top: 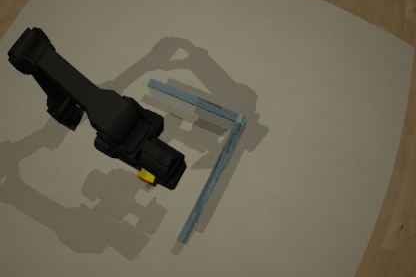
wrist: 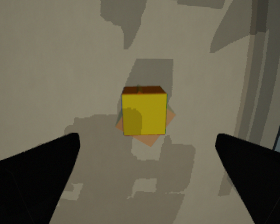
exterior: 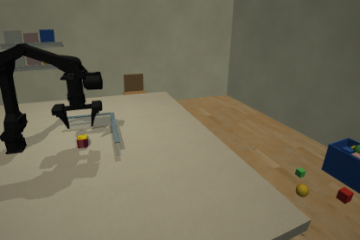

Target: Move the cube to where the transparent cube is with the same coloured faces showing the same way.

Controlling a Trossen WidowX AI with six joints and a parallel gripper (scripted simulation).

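Now: the transparent cube 10 cm below my hand and 1 cm to the right of it.
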